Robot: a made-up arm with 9 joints. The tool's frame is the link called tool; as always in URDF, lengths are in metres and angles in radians. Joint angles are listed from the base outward. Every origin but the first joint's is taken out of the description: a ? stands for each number. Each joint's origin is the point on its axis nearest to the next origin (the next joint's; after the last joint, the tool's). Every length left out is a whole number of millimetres.
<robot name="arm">
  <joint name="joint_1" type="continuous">
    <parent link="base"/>
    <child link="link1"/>
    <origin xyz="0 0 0.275"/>
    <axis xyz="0 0 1"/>
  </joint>
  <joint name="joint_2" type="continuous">
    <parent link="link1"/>
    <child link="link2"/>
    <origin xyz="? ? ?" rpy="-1.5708 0 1.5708"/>
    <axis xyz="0 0 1"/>
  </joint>
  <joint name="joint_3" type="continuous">
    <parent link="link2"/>
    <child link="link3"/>
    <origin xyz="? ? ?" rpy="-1.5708 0 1.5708"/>
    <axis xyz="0 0 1"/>
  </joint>
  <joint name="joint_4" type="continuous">
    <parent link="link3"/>
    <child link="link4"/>
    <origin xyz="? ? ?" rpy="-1.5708 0 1.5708"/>
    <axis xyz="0 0 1"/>
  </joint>
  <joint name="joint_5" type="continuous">
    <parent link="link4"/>
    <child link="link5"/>
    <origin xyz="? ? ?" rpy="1.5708 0 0"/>
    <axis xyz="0 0 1"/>
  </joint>
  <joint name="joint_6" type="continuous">
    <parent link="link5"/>
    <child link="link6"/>
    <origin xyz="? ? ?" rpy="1.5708 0 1.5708"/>
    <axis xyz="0 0 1"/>
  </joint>
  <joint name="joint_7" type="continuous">
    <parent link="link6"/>
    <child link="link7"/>
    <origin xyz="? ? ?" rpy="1.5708 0 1.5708"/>
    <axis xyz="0 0 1"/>
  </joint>
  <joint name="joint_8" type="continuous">
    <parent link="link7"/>
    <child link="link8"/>
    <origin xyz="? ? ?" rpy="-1.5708 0 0"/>
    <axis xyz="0 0 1"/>
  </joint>
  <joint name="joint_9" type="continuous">
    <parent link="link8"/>
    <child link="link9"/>
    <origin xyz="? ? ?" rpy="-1.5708 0 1.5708"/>
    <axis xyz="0 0 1"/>
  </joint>
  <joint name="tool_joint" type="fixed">
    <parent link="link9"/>
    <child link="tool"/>
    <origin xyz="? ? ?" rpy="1.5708 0 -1.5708"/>
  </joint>
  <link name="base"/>
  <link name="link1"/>
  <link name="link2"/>
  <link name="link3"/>
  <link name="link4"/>
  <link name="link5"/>
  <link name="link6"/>
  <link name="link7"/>
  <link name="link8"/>
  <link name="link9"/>
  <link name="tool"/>
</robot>
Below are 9 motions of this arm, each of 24 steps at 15 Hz.
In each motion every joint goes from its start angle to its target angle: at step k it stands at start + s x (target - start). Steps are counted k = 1, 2, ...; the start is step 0. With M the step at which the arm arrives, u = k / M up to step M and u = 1 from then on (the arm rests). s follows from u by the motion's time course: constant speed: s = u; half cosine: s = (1 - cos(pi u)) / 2; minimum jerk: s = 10 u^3 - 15 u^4 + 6 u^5.
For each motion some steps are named. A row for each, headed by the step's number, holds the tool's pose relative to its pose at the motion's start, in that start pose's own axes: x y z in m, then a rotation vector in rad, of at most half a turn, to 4 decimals.
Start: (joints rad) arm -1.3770 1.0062 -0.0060 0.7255 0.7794 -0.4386 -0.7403 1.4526 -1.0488
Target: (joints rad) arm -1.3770 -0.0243 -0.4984 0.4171 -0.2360 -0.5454 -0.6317 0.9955 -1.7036
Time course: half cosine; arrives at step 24
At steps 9, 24:
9: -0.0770 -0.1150 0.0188 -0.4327 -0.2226 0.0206
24: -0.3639 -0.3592 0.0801 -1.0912 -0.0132 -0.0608

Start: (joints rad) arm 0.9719 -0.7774 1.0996 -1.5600 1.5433 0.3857 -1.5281 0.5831 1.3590
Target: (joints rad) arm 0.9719 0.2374 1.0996 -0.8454 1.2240 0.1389 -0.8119 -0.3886 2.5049
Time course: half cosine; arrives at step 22
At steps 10, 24:
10: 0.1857 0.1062 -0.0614 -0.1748 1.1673 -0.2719
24: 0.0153 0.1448 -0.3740 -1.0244 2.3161 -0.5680

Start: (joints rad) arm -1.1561 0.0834 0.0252 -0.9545 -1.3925 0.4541 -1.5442 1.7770 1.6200
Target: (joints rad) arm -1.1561 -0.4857 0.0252 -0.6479 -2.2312 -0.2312 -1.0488 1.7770 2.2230
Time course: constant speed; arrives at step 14
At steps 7, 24:
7: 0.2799 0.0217 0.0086 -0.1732 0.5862 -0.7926
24: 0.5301 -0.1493 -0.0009 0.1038 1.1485 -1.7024

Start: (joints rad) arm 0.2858 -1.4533 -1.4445 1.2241 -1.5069 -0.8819 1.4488 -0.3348 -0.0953
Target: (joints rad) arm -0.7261 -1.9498 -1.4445 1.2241 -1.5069 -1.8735 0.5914 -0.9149 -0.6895
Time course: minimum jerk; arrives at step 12
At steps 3, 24:
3: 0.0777 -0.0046 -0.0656 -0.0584 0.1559 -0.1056
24: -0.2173 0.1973 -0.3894 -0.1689 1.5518 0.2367

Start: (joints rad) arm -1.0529 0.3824 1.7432 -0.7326 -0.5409 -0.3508 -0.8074 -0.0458 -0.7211
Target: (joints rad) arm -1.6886 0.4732 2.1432 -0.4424 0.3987 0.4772 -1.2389 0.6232 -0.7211
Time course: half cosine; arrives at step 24
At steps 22, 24:
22: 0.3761 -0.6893 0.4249 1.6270 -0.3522 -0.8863
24: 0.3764 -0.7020 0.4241 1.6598 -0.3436 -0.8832

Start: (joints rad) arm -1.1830 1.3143 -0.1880 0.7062 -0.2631 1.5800 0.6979 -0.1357 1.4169
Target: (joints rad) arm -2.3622 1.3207 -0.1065 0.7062 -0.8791 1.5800 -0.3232 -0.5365 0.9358
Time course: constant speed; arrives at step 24
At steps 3, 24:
3: 0.0059 -0.0111 0.1950 0.3069 -0.0765 -0.0336
24: 0.2034 -1.0853 0.5522 2.1930 0.4616 -0.1106

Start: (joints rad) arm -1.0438 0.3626 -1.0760 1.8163 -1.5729 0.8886 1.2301 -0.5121 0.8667
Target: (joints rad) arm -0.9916 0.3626 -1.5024 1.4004 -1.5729 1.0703 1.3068 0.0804 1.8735
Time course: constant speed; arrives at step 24
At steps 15, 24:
15: -0.2215 -0.2559 0.0425 0.1633 0.2729 0.6642
24: -0.2645 -0.4437 0.0036 0.0370 0.3918 1.1063

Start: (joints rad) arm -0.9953 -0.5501 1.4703 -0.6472 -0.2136 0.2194 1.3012 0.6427 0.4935
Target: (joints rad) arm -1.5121 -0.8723 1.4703 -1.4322 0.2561 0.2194 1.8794 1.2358 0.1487
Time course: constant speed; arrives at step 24
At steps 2, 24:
2: 0.0395 -0.0022 -0.0359 -0.0365 -0.0705 -0.0232
24: 0.4445 -0.2660 -0.1130 -0.4543 -0.6949 -0.3440

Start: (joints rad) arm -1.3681 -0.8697 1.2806 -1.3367 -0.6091 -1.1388 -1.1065 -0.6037 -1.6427
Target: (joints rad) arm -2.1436 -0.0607 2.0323 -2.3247 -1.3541 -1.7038 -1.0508 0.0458 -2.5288
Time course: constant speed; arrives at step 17
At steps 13, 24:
13: 0.6892 -0.6760 0.2297 -0.2083 -0.8046 -1.1771
24: 0.6672 -0.9656 0.4064 -0.3945 -1.1622 -1.5500

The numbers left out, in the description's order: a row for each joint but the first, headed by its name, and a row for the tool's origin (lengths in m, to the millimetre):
joint_2: 0.045 0.084 0
joint_3: -0.51 -0.113 0
joint_4: 0.055 -0.052 0
joint_5: -0.285 -0.142 0
joint_6: -0.065 -0.035 0
joint_7: -0.101 -0.053 0
joint_8: -0.254 0.037 0
joint_9: -0.354 -0.204 0
tool: 0.007 0.098 0

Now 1 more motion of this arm.
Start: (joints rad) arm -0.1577 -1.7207 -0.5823 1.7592 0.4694 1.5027 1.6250 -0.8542 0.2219
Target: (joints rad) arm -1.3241 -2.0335 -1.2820 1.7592 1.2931 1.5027 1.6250 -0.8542 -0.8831
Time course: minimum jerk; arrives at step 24
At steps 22, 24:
22: -0.2563 -0.5710 0.0703 0.6814 -1.6056 0.1824
24: -0.2549 -0.5736 0.0700 0.6848 -1.6130 0.1795

